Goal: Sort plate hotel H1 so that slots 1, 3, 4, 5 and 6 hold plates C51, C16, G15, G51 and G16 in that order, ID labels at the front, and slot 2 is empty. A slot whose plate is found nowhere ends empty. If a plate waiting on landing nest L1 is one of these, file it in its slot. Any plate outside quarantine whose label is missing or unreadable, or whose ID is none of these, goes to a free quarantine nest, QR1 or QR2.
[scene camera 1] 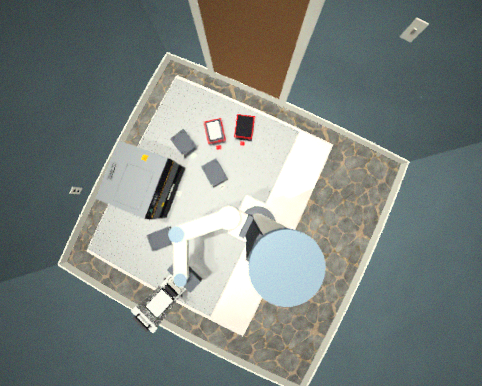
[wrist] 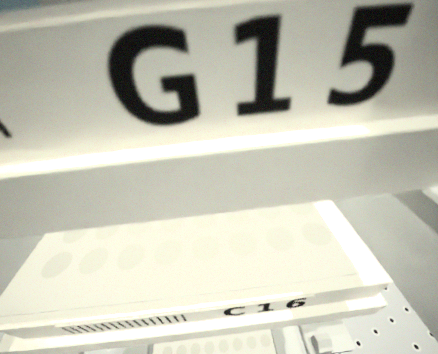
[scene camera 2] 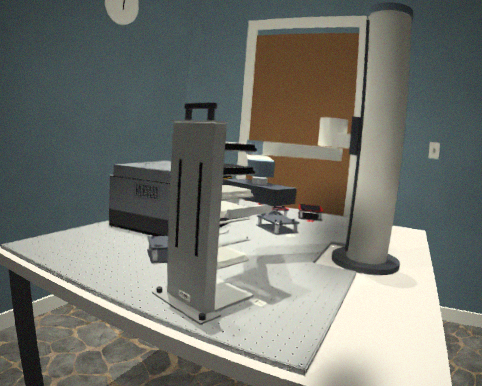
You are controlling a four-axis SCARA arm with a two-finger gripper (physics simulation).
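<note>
My gripper is shut on white plate C16, inside hotel H1. C16 is level, its label facing the wrist camera. White plate G15 is in the slot directly above, label at the front, and hides my fingers and the far part of C16 in the wrist view. Two dark-edged plates sit in the upper slots, the top one above the other. A white plate lies in the lowest slot. Their labels do not show.
A red quarantine nest holds a white plate. The other red-rimmed nest has a black top. Dark nests and a grey instrument stand about. The arm column is at the right.
</note>
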